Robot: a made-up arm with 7 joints.
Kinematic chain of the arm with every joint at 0, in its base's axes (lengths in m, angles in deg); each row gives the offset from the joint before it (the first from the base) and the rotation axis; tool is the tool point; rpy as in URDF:
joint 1: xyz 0 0 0.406 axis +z
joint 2: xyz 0 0 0 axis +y
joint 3: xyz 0 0 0.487 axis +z
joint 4: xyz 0.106 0 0 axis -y
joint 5: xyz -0.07 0 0.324 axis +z
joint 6: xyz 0 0 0 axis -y
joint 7: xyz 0.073 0 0 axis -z
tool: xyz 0 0 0 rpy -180 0 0
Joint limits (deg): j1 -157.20..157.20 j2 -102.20..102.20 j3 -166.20..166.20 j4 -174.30..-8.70 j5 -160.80..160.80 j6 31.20..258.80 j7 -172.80..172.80
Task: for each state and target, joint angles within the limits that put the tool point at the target. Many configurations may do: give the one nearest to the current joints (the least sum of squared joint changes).
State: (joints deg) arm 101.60 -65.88 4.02 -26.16 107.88 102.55 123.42
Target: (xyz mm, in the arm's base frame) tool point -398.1 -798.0 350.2
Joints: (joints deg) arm 63.50 -100.16 8.40 -8.70 107.79 102.29 123.42
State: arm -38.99 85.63 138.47 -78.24 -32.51 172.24 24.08
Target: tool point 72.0 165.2 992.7
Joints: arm -26.51 45.23 151.28 -123.23 -39.36 168.91 24.08
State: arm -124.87 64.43 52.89 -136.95 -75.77 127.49 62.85
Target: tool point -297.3 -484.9 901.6
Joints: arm -155.64 10.95 35.72 -89.54 -70.15 130.05 62.85
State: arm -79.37 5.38 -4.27 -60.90 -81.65 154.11 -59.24
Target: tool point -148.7 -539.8 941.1
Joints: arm -97.66 11.68 -18.43 -77.74 -85.05 155.11 -59.24
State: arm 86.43 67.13 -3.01 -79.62 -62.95 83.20 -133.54
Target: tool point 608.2 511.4 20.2
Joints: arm 46.97 94.33 -15.99 -45.15 -63.42 87.94 -133.54
